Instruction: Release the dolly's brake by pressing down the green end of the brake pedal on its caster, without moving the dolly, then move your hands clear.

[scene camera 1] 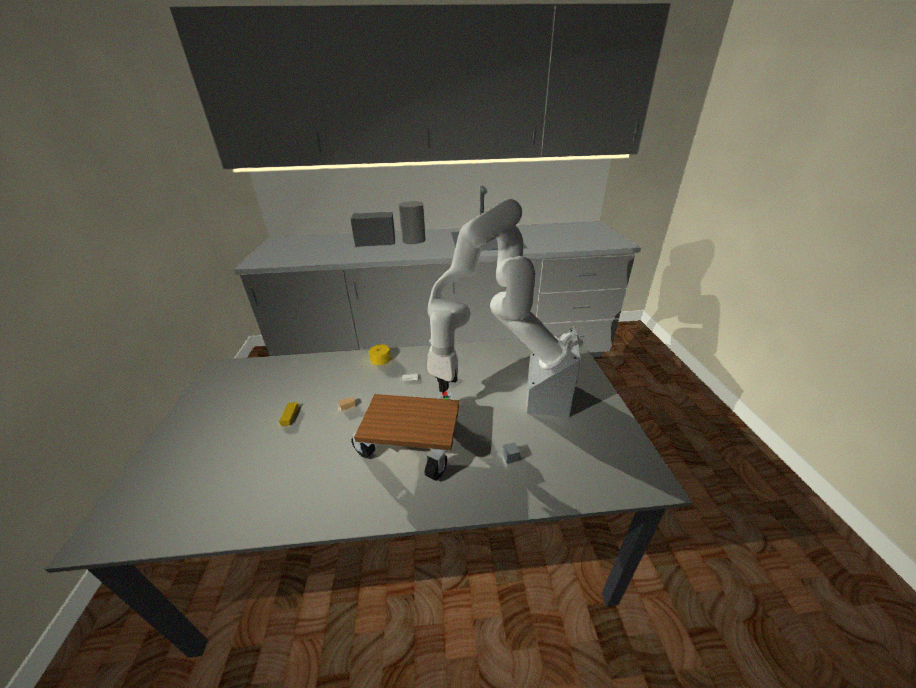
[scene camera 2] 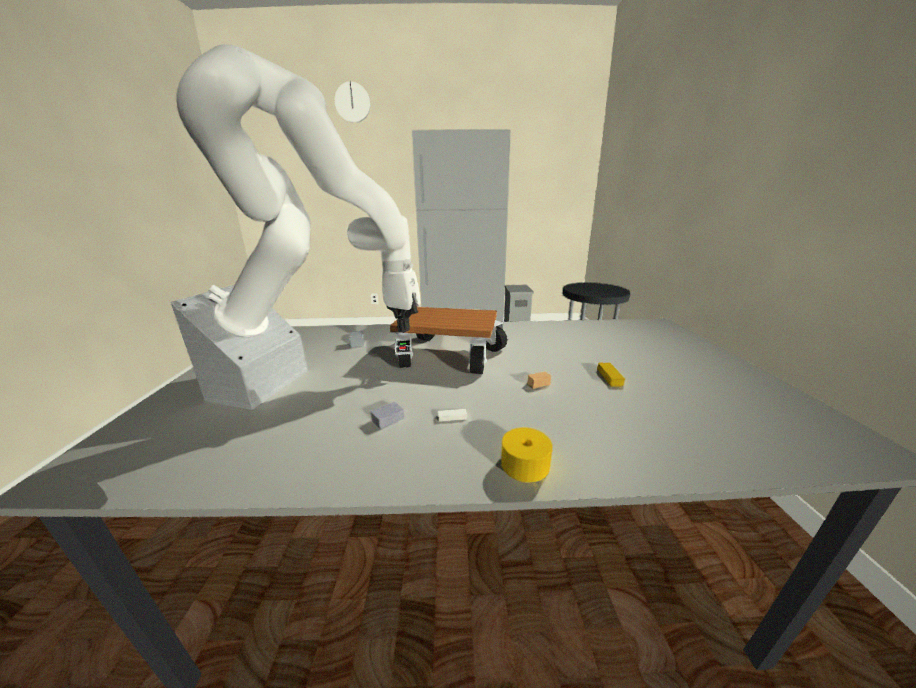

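The dolly has a wooden deck and stands upright on black-wheeled casters. The brake pedal, with a green and a red part, sits on the caster at the deck's corner nearest the arm in the scene camera 2 view; there the green part shows above the red. My gripper is shut and empty, pointing down just above the pedal, beside the deck's edge. Whether the fingertips touch the pedal I cannot tell. In the scene camera 1 view the deck hides most of that caster.
A yellow cylinder, a white piece, an orange block and a yellow bar lie on the table. A grey block and a purple-grey block lie there too.
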